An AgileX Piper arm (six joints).
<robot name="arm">
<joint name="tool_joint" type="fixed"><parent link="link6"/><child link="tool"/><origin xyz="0 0 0" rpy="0 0 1.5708"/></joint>
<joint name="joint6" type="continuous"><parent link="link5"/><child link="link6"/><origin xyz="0 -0.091 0" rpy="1.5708 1.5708 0"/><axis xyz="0 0 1"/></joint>
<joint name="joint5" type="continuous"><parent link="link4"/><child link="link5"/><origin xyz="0 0 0" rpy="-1.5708 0 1.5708"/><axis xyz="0 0 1"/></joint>
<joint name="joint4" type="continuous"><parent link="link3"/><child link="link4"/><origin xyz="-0.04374 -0.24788 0" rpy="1.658 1.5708 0"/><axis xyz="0 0 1"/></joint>
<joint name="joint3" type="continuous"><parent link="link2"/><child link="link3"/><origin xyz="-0.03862 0.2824 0"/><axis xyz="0 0 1"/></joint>
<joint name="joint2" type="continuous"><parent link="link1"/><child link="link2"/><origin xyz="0 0 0" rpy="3.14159 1.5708 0"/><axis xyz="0 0 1"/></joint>
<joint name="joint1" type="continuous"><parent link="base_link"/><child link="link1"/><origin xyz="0 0 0.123" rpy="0 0 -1.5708"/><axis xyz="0 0 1"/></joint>
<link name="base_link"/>
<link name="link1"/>
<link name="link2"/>
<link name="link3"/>
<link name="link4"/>
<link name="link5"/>
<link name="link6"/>
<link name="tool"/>
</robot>
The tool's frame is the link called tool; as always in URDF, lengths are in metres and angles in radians. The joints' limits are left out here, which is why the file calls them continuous.
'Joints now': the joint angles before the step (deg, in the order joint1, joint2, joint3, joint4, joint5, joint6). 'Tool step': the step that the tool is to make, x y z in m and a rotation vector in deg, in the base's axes. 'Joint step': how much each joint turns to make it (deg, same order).
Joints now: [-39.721 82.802 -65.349 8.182 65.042 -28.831]
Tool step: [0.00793 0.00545 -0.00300 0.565 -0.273 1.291]
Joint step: [1.766 0.737 -0.043 0.587 -0.594 0.268]
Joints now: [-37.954 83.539 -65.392 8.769 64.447 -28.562]
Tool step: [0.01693 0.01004 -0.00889 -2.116 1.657 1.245]
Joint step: [4.787 1.934 -0.089 -3.678 -2.208 4.307]
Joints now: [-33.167 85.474 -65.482 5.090 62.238 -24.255]
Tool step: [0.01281 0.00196 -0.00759 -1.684 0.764 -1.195]
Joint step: [2.494 2.144 -0.589 -2.921 -2.050 4.480]
